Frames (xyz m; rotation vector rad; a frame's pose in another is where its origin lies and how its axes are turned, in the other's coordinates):
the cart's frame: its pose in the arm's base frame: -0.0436 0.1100 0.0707 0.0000 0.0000 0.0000
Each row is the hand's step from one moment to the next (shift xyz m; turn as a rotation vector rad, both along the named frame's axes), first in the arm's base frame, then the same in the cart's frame.
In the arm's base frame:
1: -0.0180 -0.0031 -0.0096 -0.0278 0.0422 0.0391
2: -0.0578 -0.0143 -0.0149 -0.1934 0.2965 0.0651
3: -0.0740 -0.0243 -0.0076 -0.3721 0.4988 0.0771
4: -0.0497 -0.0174 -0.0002 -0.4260 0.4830 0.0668
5: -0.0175 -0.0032 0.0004 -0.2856 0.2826 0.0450
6: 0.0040 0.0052 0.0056 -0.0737 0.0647 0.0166
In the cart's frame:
1: -0.0180 -0.0031 -0.0096 -0.0278 0.0422 0.0391
2: -0.0578 -0.0143 -0.0149 -0.1934 0.2965 0.0651
3: -0.0740 -0.0243 -0.0076 -0.3721 0.4988 0.0771
4: -0.0497 -0.0174 -0.0002 -0.4260 0.4830 0.0668
5: -0.0175 -0.0032 0.0004 -0.2856 0.2826 0.0450
6: 0.0040 0.0052 0.0056 -0.0737 0.0647 0.0166

